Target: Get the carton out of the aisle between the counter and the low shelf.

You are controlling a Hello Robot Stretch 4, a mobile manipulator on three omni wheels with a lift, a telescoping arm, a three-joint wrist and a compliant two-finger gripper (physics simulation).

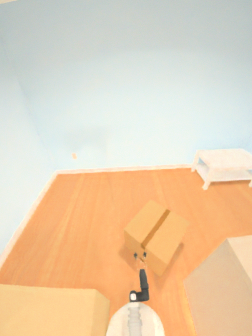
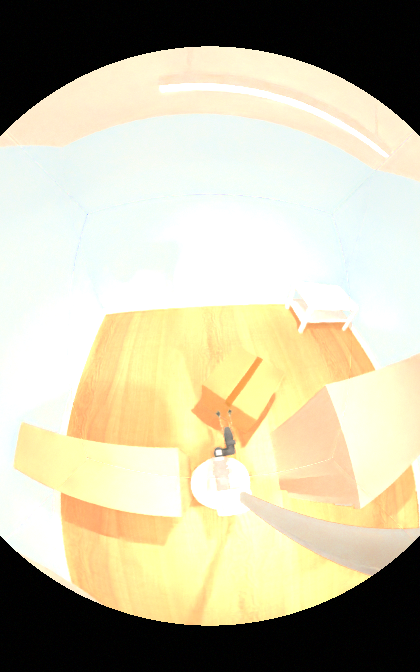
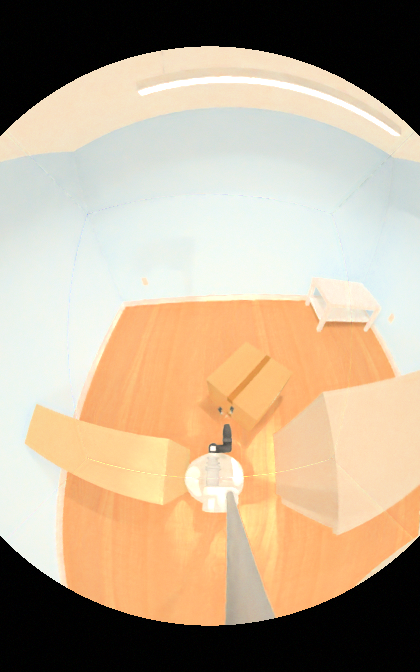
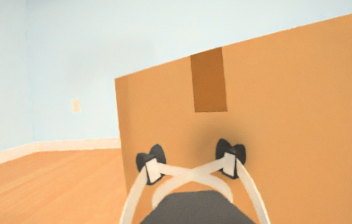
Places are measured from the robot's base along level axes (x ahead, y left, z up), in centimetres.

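Pixels of known places: gripper, between the fingertips: (image 1: 139, 251) (image 4: 190, 154).
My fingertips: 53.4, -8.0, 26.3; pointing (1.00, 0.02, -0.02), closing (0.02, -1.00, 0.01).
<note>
Behind a point stands the place of what it marks, as x, y, z.
The brown carton (image 1: 172, 234) {61.6, -38.1, 37.9} (image 2: 259, 392) (image 3: 262, 387) (image 4: 300, 100) {47.3, -18.0, 31.6} sits on the floor ahead, turned at an angle, with a darker tape strip across its top. It stands around and beyond the far end of the aisle, between the low shelf (image 1: 50, 310) {13.8, 44.6, 58.3} (image 2: 125, 462) (image 3: 122, 460) on the left and the counter (image 1: 225, 285) {18.7, -47.2, 68.1} (image 2: 385, 425) (image 3: 375, 435) on the right. Gaps show between it and both. My gripper (image 1: 140, 255) {53.4, -8.0, 26.3} (image 2: 224, 413) (image 3: 226, 410) (image 4: 190, 154) {53.4, -8.0, 26.3} is open, its fingertips at the carton's near side, below the tape. I cannot tell whether they touch.
A low white table (image 1: 225, 159) {167.6, -159.9, 42.3} (image 2: 325, 298) (image 3: 340, 290) stands at the far right by the back wall. My round base (image 2: 200, 492) (image 3: 192, 477) is between the shelf's end and the counter. The left wall (image 3: 30, 300) runs behind the shelf.
</note>
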